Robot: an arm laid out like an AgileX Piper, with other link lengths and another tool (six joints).
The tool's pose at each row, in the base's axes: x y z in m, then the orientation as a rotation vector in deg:
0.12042 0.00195 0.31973 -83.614 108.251 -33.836
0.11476 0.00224 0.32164 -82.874 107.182 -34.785
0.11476 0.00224 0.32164 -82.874 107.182 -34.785
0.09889 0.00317 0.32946 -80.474 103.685 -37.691
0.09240 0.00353 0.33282 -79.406 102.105 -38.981
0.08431 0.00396 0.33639 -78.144 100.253 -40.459
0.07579 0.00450 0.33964 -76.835 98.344 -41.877
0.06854 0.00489 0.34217 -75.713 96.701 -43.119
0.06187 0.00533 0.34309 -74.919 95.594 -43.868
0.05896 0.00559 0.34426 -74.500 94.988 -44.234
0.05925 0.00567 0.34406 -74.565 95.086 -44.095
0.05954 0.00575 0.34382 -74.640 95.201 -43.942
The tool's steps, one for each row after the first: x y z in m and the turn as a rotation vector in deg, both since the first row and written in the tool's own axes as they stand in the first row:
0.00013 0.00246 -0.00545 1.358 -0.324 -0.109
0.00013 0.00246 -0.00545 1.358 -0.324 -0.109
-0.00018 0.00768 -0.02238 5.711 -1.427 -0.452
-0.00032 0.00969 -0.02941 7.663 -1.904 -0.627
-0.00034 0.01262 -0.03776 9.946 -2.459 -0.827
-0.00033 0.01610 -0.04621 12.261 -3.069 -1.009
-0.00020 0.01920 -0.05324 14.265 -3.559 -1.186
0.00017 0.02307 -0.05876 15.599 -3.937 -1.257
0.00009 0.02423 -0.06169 16.303 -4.167 -1.294
0.00001 0.02420 -0.06133 16.157 -4.181 -1.261
-0.00005 0.02420 -0.06095 15.990 -4.191 -1.223

